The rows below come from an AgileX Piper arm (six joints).
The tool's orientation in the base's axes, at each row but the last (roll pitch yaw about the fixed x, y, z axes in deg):
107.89, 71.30, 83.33
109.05, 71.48, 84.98
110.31, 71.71, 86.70
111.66, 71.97, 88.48
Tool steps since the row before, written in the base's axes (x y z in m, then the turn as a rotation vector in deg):
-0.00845, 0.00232, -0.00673, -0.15, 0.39, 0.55
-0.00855, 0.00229, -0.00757, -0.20, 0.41, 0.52
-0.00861, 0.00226, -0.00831, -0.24, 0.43, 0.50
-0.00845, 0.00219, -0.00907, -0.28, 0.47, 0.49
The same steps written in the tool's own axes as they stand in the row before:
0.00680, -0.00352, -0.00797, -0.40, 0.44, -0.35
0.00766, -0.00374, -0.00793, -0.37, 0.43, -0.40
0.00844, -0.00391, -0.00786, -0.34, 0.43, -0.44
0.00923, -0.00401, -0.00756, -0.32, 0.44, -0.49

